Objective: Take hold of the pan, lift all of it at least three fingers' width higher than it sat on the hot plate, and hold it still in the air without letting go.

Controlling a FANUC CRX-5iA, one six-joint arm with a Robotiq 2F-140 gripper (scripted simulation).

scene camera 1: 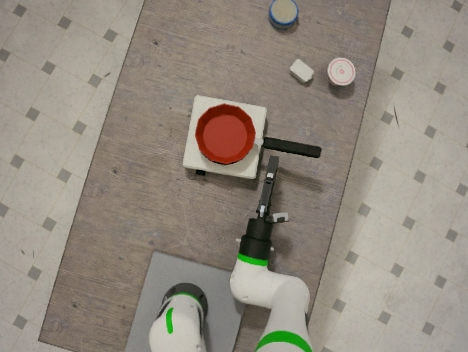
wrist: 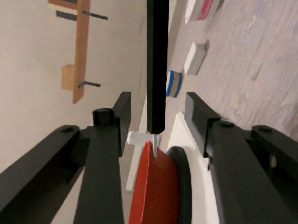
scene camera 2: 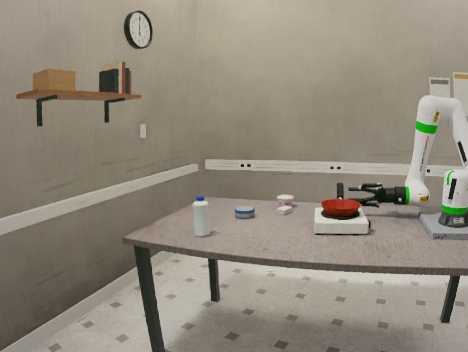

Labels:
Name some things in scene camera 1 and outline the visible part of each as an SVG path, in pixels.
My gripper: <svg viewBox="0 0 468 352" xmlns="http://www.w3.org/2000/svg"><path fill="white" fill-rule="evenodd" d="M272 155L269 158L266 178L264 179L261 198L256 210L258 217L257 219L249 219L246 235L263 240L270 240L273 223L265 221L266 216L270 214L271 196L274 181L276 181L276 169L279 164L279 157Z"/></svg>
A white hot plate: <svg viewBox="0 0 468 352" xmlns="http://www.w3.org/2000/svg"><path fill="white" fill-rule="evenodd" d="M195 96L183 166L196 170L196 175L205 176L206 172L254 179L256 177L261 144L254 143L253 148L243 159L224 164L211 161L199 150L195 138L195 130L198 119L209 107L226 103L241 107L252 118L256 131L255 138L262 139L267 109L265 107Z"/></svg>

